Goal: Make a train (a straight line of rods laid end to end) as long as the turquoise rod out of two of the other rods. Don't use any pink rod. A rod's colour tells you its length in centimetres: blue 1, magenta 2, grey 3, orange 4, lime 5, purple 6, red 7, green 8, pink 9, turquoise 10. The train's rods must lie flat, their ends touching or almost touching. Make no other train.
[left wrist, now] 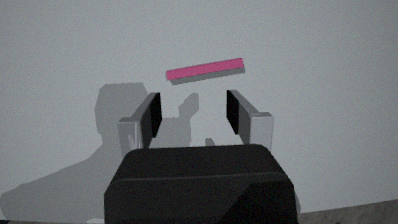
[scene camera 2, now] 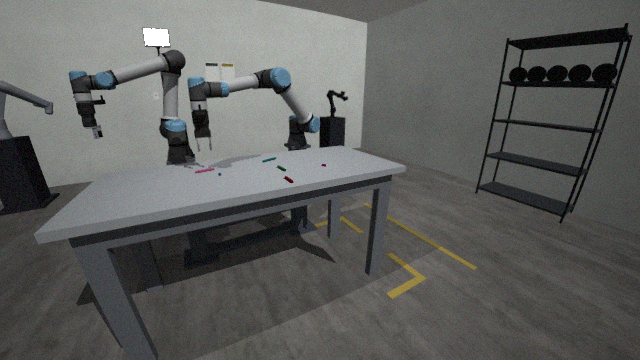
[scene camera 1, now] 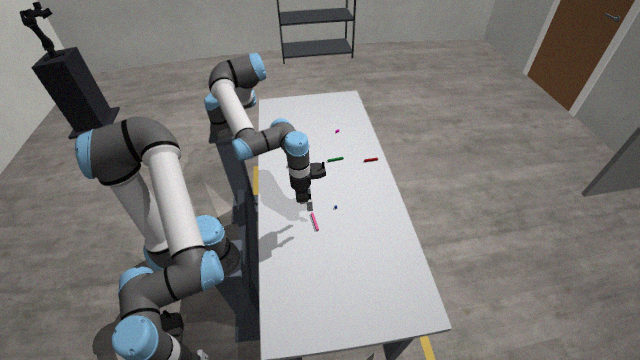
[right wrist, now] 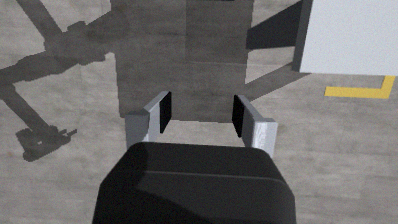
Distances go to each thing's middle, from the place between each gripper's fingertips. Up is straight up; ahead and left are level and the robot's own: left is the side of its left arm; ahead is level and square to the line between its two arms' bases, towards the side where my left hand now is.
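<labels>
Pink rod (left wrist: pixel 233 63): 20 mm ahead of my left hand, 20 mm to the right of it and 110 mm below it.
From my right hand, the pink rod is 500 mm to the left of it, 420 mm ahead of it and 180 mm below it.
</labels>
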